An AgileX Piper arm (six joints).
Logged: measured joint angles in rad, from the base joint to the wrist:
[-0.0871, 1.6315, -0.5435, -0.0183, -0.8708, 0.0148]
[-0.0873, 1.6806, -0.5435, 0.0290, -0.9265, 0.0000]
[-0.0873, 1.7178, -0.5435, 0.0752, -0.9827, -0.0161]
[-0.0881, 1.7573, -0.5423, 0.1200, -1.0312, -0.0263]
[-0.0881, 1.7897, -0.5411, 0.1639, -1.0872, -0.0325]
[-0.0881, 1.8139, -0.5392, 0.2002, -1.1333, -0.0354]
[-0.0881, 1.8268, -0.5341, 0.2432, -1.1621, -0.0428]
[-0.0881, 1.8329, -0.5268, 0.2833, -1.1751, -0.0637]
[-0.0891, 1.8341, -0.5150, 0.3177, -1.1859, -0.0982]
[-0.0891, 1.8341, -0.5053, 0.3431, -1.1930, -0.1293]
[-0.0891, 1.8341, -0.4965, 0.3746, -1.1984, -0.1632]
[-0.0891, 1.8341, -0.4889, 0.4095, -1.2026, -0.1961]
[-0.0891, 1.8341, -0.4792, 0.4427, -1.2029, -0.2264]
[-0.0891, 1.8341, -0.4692, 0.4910, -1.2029, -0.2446]
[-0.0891, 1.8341, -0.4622, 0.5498, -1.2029, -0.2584]
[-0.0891, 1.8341, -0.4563, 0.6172, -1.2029, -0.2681]
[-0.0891, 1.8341, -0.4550, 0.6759, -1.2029, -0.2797]
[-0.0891, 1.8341, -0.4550, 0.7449, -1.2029, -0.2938]
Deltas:
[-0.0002, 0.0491, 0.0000, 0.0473, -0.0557, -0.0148]
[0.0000, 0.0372, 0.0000, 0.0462, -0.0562, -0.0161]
[-0.0008, 0.0395, 0.0012, 0.0448, -0.0485, -0.0102]
[0.0000, 0.0324, 0.0012, 0.0439, -0.0560, -0.0062]
[0.0000, 0.0242, 0.0019, 0.0363, -0.0461, -0.0029]
[0.0000, 0.0129, 0.0051, 0.0430, -0.0288, -0.0074]
[0.0000, 0.0061, 0.0073, 0.0401, -0.0130, -0.0209]
[-0.0010, 0.0012, 0.0118, 0.0344, -0.0108, -0.0345]
[0.0000, 0.0000, 0.0097, 0.0254, -0.0071, -0.0311]
[0.0000, 0.0000, 0.0088, 0.0315, -0.0054, -0.0339]
[0.0000, 0.0000, 0.0076, 0.0349, -0.0042, -0.0329]
[0.0000, 0.0000, 0.0097, 0.0332, -0.0003, -0.0303]
[0.0000, 0.0000, 0.0100, 0.0483, 0.0000, -0.0182]
[0.0000, 0.0000, 0.0070, 0.0588, 0.0000, -0.0138]
[0.0000, 0.0000, 0.0059, 0.0674, 0.0000, -0.0097]
[0.0000, 0.0000, 0.0013, 0.0587, 0.0000, -0.0116]
[0.0000, 0.0000, 0.0000, 0.0690, 0.0000, -0.0141]

